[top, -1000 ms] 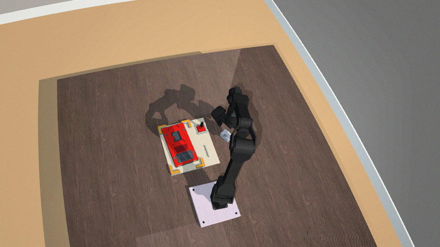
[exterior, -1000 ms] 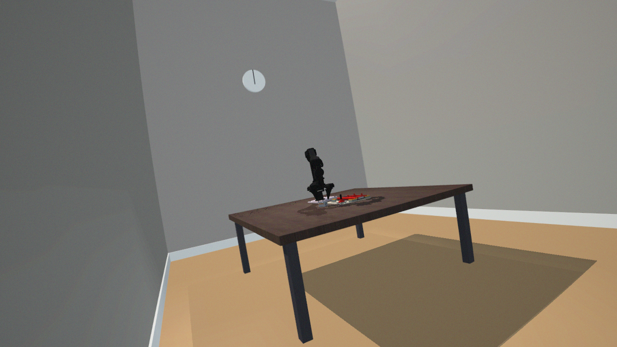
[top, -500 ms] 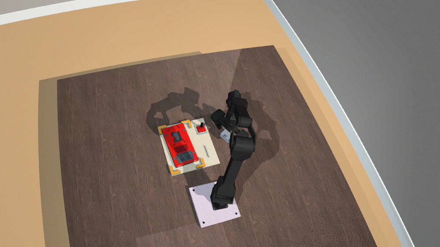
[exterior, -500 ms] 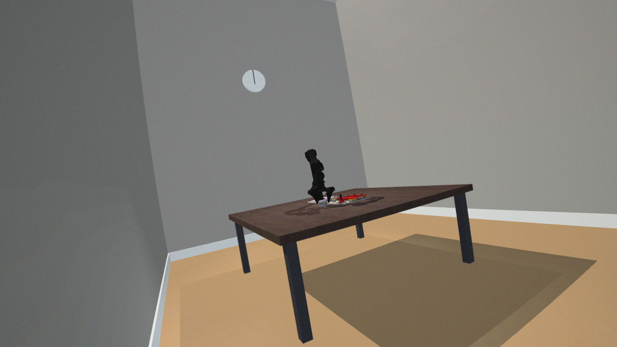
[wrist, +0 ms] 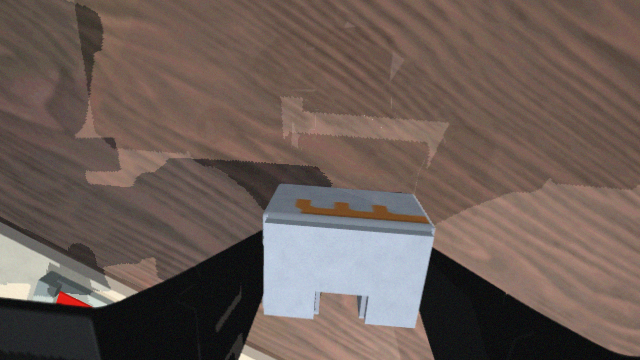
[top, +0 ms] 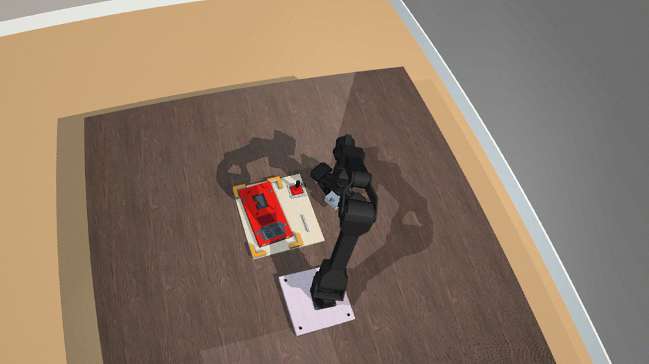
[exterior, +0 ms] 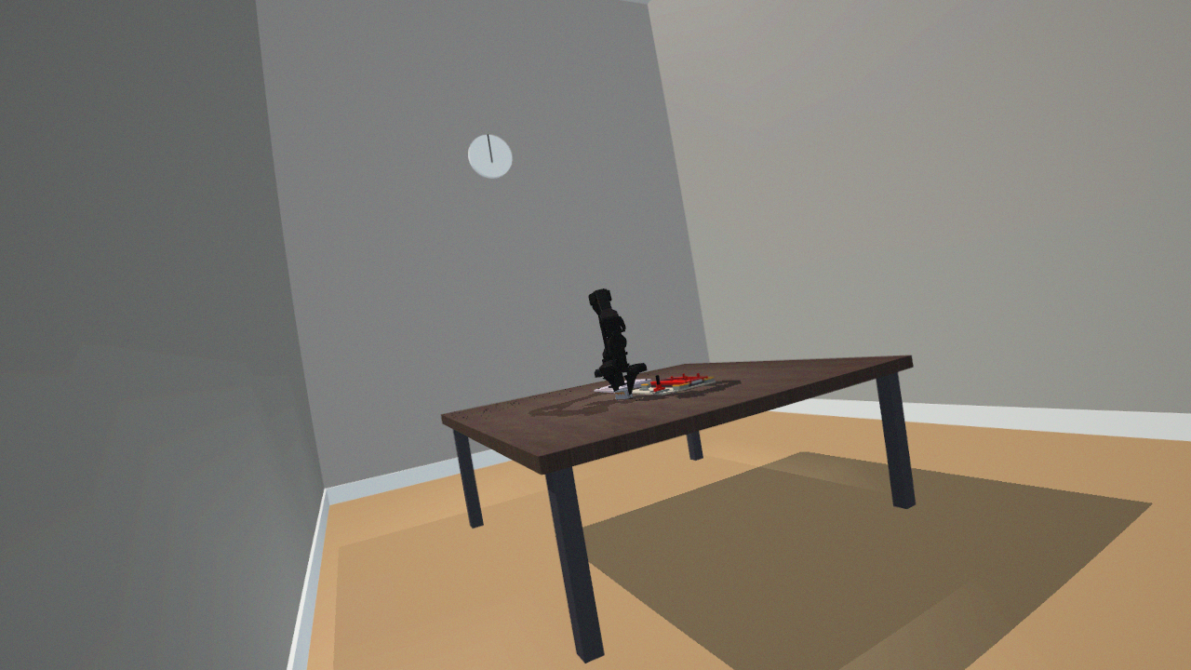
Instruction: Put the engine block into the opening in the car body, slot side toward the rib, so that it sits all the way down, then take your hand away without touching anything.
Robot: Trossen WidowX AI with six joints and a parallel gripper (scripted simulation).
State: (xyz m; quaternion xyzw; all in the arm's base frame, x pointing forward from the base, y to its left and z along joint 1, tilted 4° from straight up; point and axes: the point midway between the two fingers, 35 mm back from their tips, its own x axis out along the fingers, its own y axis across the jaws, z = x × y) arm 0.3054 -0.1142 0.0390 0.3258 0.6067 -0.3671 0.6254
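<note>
Right now my gripper tip is 6 cm short of the dark post, 11 cm to the right of it and 2 cm below it. Round my gripper tip: engine block 1 cm above.
</note>
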